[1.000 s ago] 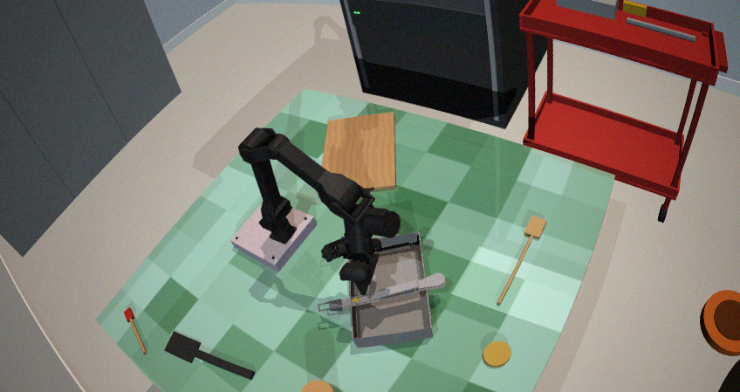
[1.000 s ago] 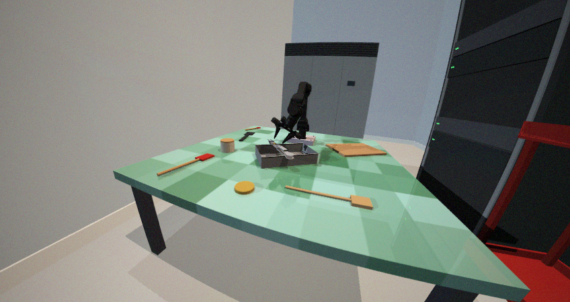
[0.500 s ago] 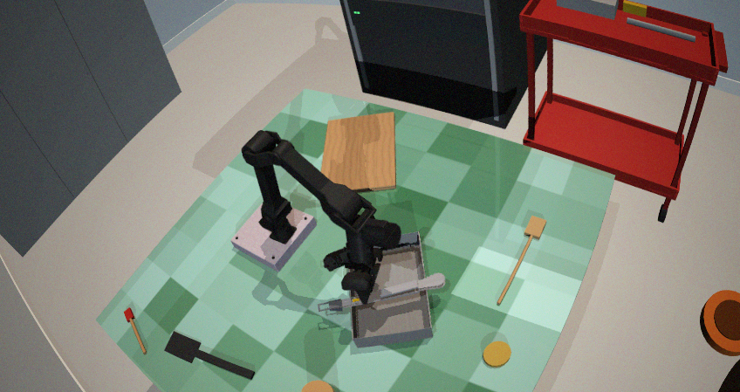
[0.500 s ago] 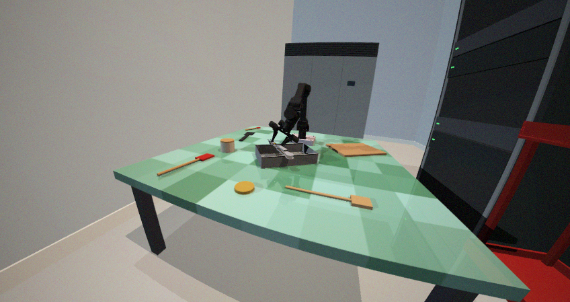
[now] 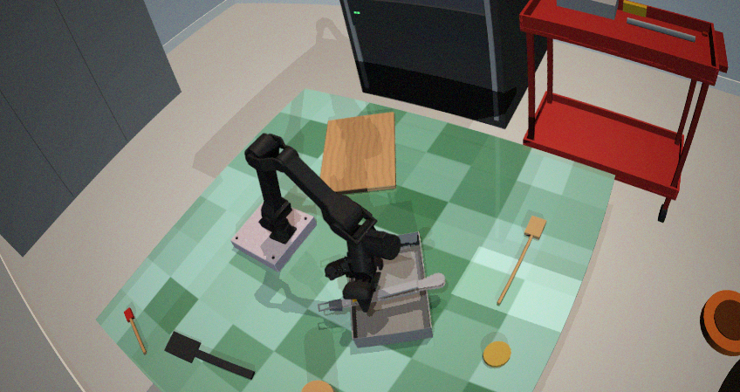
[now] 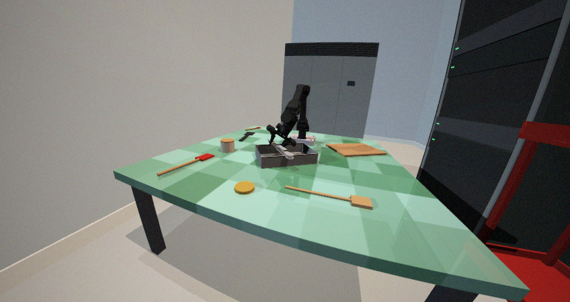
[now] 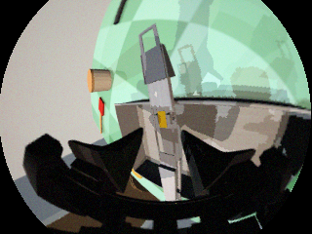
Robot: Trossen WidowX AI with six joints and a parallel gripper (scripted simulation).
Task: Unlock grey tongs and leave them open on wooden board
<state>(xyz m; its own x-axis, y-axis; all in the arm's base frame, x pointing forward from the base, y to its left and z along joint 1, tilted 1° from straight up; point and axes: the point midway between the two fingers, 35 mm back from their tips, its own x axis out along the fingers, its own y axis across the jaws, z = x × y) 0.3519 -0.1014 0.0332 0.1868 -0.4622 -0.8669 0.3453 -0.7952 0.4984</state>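
Now: gripper tip 30 mm past the yellow lock piece and 20 mm below it. Also, from my gripper tip: black spatula: 360 mm behind, 350 mm to the right, 50 mm below; wooden board: 520 mm to the left, 340 mm behind, 40 mm below; roasting tin: 80 mm to the left, 20 mm below, 20 mm ahead.
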